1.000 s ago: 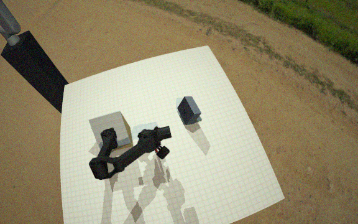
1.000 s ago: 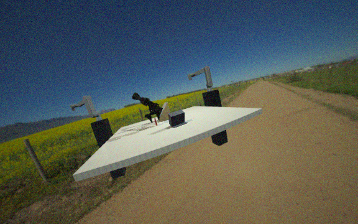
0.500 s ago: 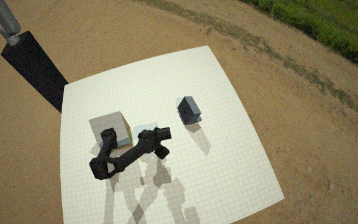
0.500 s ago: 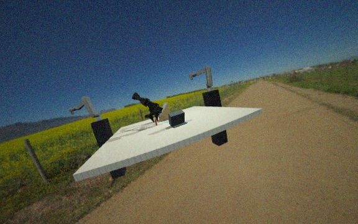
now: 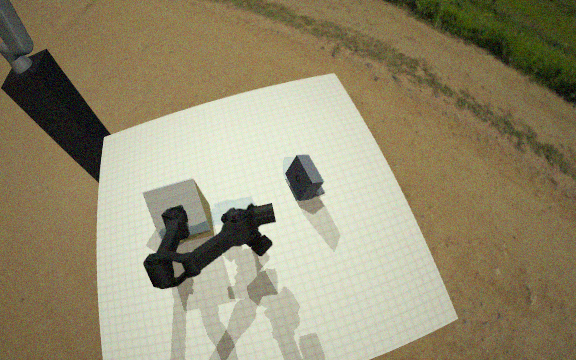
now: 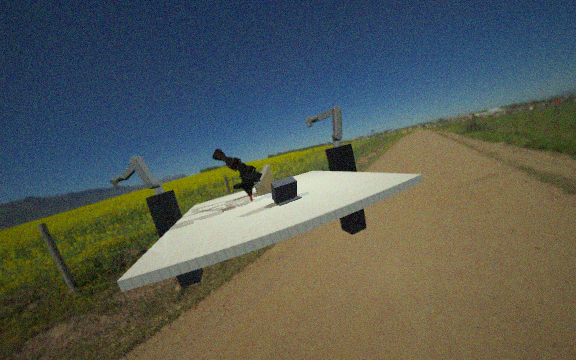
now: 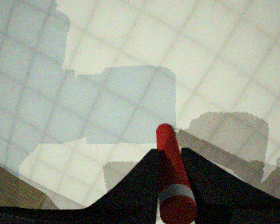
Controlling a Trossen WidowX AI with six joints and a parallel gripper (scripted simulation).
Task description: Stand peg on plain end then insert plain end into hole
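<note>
Now: the sloped panel block 250 mm ahead of my gripper tip, 170 mm to the left of it and 20 mm above it. The rest, counted from my gripper tip: red peg 20 mm above.
</note>
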